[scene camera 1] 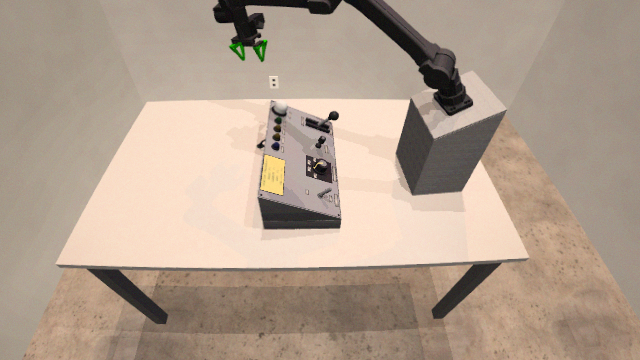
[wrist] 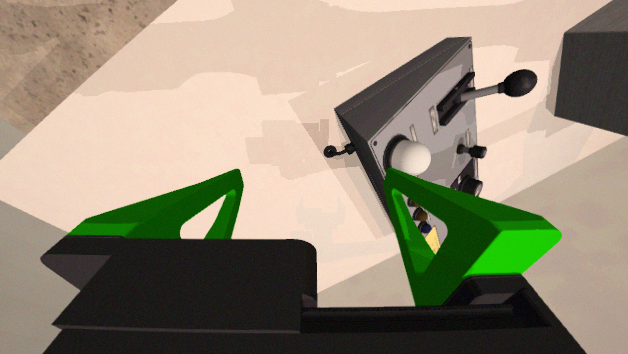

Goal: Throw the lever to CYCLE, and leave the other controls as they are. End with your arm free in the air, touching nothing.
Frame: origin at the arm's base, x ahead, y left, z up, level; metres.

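Seen in the pictures: gripper, fingertip midpoint: (scene camera 1: 253,60) (wrist: 313,176); arm's base at its link origin: (scene camera 1: 452,100).
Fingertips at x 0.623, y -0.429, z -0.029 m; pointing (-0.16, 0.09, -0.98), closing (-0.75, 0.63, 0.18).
Observation:
Offsets run from my fingertips to a thing's middle. "spot": to the spot under its first point.
The lever (scene camera 1: 333,115) (wrist: 520,83) has a black ball knob on a grey rod and stands in a black slot at the far end of the sloped grey console {dx -0.129, dy +0.360, dz -0.217 m} (scene camera 1: 296,172) (wrist: 400,92). The rod leans out toward the pedestal side. The position labels beside the slot are too small to read. My gripper (scene camera 1: 253,60) (wrist: 313,176) is open, with nothing between its green fingers. It hangs in the air above and beyond the console's far left end, apart from the lever. In the wrist view the right finger covers part of the console.
A white dome {spot: dx -0.079, dy +0.182, dz -0.112 m} (scene camera 1: 280,108) (wrist: 412,156), coloured buttons, a small black switch {dx -0.206, dy +0.313, dz -0.197 m} (scene camera 1: 320,142) (wrist: 475,151), a rotary knob {dx -0.186, dy +0.432, dz -0.192 m} (scene camera 1: 320,166) (wrist: 471,187) and a silver toggle {dx -0.173, dy +0.551, dz -0.191 m} (scene camera 1: 325,192) sit on the console. The grey pedestal (scene camera 1: 450,155) (wrist: 595,75) under my arm stands to the right.

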